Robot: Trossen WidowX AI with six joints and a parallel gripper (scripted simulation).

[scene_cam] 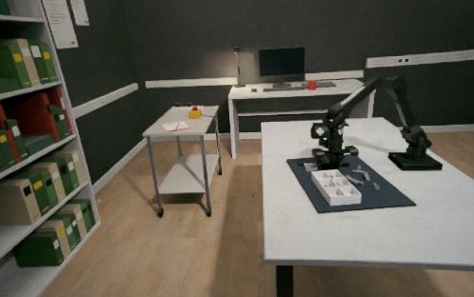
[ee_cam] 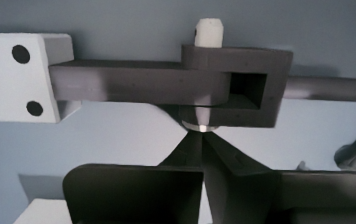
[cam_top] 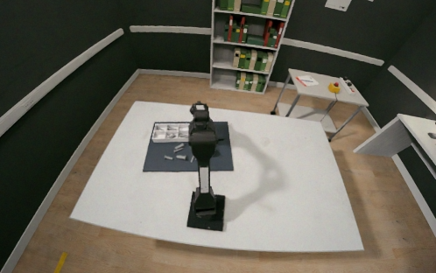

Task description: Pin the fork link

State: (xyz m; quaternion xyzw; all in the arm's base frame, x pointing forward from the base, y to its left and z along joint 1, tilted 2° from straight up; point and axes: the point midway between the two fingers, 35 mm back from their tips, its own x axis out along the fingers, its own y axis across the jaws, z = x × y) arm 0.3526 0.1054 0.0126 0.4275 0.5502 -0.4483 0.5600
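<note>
Right now my hand is 2 cm short of the eye plate, 3 cm to the left of it and 3 cm above it. Round my hand: dark blue mat 2 cm behind, 6 cm to the left, 4 cm below; then grey block 10 cm ahead, 1 cm to the right, 2 cm below; then pin 11 cm behind, 2 cm to the right, 3 cm below.
</note>
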